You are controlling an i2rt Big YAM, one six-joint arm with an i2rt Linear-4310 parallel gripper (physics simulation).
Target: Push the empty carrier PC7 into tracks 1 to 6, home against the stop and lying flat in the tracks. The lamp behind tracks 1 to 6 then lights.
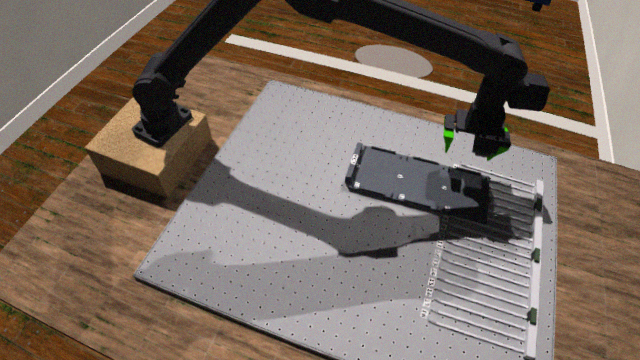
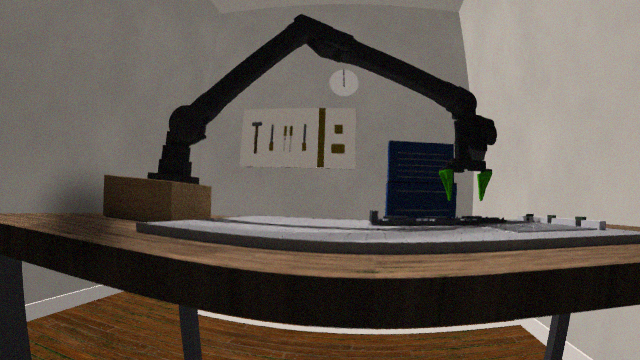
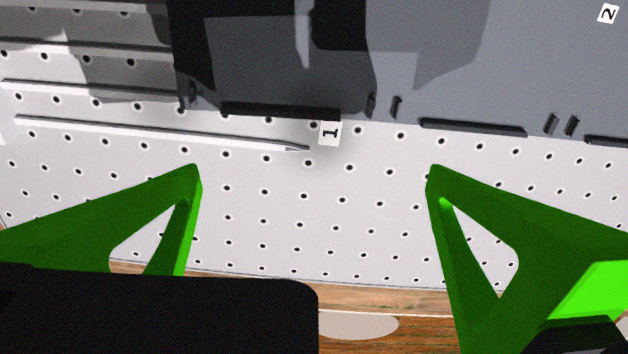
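Where they show: gripper, between the fingertips: point(image 1: 466, 154) point(image 2: 465, 200) point(image 3: 313, 176); arm's base, origin of its link: point(image 1: 163, 124) point(image 2: 173, 181).
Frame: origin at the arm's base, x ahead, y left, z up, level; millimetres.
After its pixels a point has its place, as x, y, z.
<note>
The dark grey carrier PC7 point(image 1: 380, 172) {490, 161, -62} point(image 2: 415, 221) {521, 102, -63} point(image 3: 525, 60) {563, 206, -62} lies with its front part over the entry ends of tracks 1 to 6 and its upright end bar point(image 1: 352, 172) {437, 116, -44} away from them. Bare rails point(image 1: 500, 176) {748, 298, -70} point(image 3: 150, 131) {743, 298, -69} show between its front edge and the white stop bar point(image 1: 535, 280) {870, 54, -57}. The lamp point(image 1: 538, 202) {841, 247, -51} point(image 2: 529, 217) {842, 239, -62} behind tracks 1 to 6 looks dark. My gripper point(image 1: 468, 155) {654, 270, -17} point(image 2: 465, 200) {654, 270, -17} point(image 3: 313, 176) {654, 270, -17} is open and empty, above the board beside the carrier's far long edge near label 1. The arm's shadow covers the carrier's front part.
More tracks run along the stop bar towards the near side, with two further dark green lamps point(image 1: 536, 255) {860, 107, -51} point(image 1: 532, 315) {876, -25, -51}. The perforated board point(image 1: 300, 125) {247, 215, -72} lies on the wooden table point(image 1: 65, 245) {-25, -329, -85}. The arm's base stands on a wooden block point(image 1: 185, 160) {79, -33, -52} point(image 2: 140, 200) {8, -132, -45} at the left.
</note>
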